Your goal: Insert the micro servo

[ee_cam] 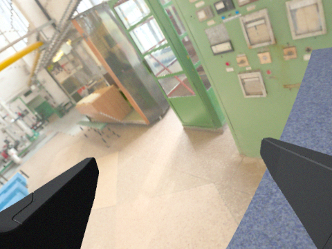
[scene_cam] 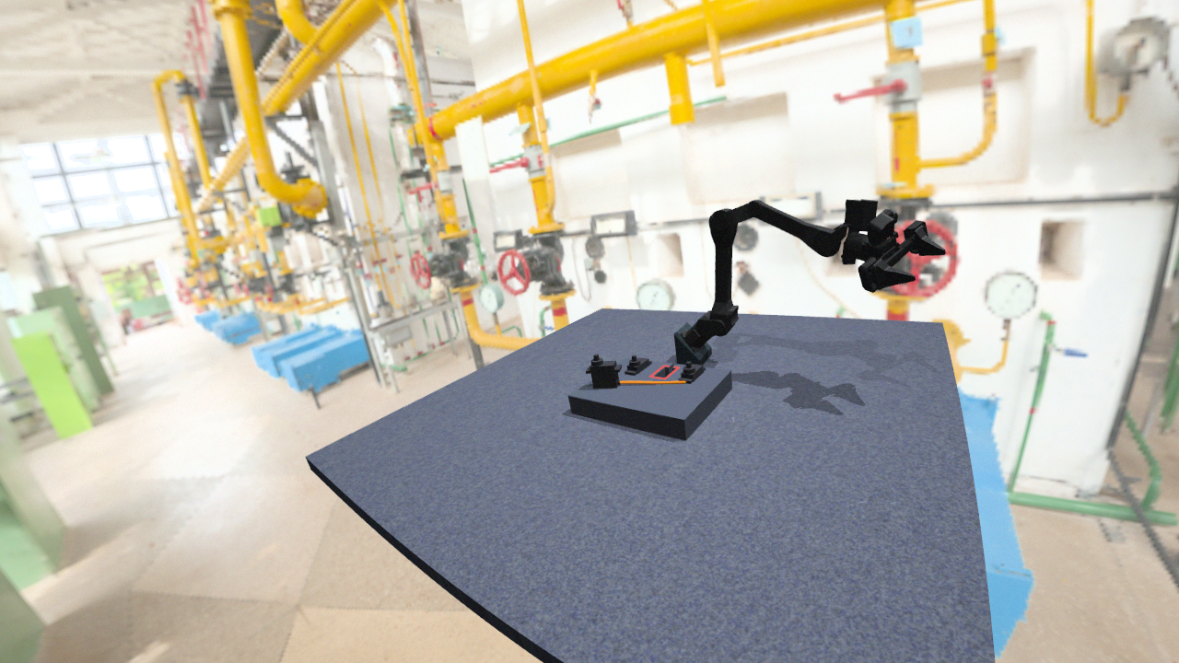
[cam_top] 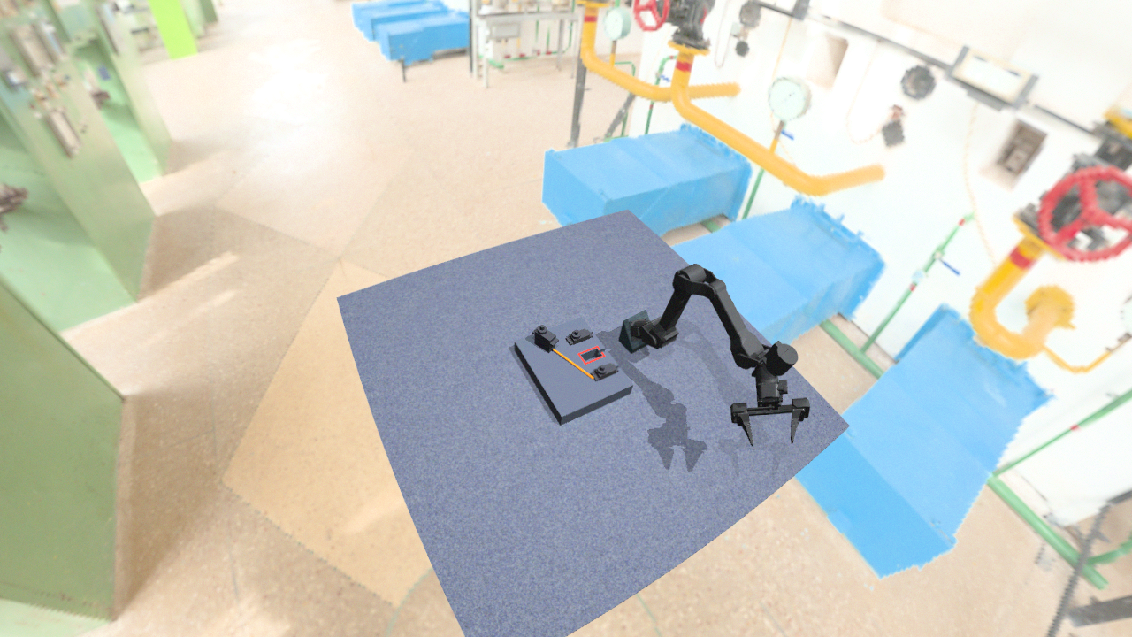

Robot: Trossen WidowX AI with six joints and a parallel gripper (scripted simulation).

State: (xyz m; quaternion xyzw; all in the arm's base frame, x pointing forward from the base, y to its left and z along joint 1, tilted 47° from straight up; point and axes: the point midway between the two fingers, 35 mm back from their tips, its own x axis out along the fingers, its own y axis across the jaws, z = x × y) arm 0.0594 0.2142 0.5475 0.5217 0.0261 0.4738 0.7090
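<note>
Right now the deck is 25 cm ahead of my gripper tip, 54 cm to the right of it and 26 cm below it.
</note>
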